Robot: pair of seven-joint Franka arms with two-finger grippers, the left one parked.
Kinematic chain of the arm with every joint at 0, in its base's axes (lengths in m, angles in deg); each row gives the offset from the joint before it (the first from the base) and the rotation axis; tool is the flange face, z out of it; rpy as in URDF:
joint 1: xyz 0 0 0.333 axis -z
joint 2: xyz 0 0 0 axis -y
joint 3: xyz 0 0 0.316 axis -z
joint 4: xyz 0.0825 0 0 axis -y
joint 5: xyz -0.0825 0 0.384 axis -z
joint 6: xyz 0 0 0 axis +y
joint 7: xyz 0.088 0 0 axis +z
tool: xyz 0 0 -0.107 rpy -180 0 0
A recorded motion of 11 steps. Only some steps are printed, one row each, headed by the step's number.
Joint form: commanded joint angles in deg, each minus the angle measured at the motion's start. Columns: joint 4, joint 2, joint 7, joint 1, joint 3, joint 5, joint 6.
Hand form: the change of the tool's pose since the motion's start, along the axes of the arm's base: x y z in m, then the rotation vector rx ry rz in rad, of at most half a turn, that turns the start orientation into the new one. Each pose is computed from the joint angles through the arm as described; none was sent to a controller.
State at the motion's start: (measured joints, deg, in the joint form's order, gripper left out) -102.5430 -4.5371 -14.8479 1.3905 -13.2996 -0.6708 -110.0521
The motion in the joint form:
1: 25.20 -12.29 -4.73 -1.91 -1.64 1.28 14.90
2: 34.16 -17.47 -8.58 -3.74 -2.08 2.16 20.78
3: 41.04 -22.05 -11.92 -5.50 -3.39 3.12 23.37
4: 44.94 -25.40 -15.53 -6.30 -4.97 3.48 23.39
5: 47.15 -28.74 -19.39 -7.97 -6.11 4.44 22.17
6: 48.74 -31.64 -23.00 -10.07 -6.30 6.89 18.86
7: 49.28 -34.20 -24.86 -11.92 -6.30 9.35 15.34
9: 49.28 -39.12 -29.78 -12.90 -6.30 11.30 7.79
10: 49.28 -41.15 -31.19 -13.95 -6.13 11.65 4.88
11: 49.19 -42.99 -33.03 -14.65 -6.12 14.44 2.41
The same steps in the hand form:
1: 0.0508 0.0285 0.0593 0.0298 0.0390 -0.0251
2: 0.0628 0.0448 0.0666 0.0294 0.0779 -0.0596
3: 0.0725 0.0685 0.0673 0.0397 0.0869 -0.0765
4: 0.0810 0.0867 0.0614 0.0645 0.0871 -0.1099
5: 0.0883 0.1124 0.0426 0.0743 0.0919 -0.1404
6: 0.0979 0.1354 0.0251 0.0678 0.0526 -0.1756
7: 0.1058 0.1564 0.0030 0.0558 0.0162 -0.1818
9: 0.1269 0.1730 -0.0476 0.0776 -0.0248 -0.2542
10: 0.1306 0.1871 -0.0696 0.0897 -0.0349 -0.2640
11: 0.1350 0.1950 -0.0905 0.0668 -0.0641 -0.2761

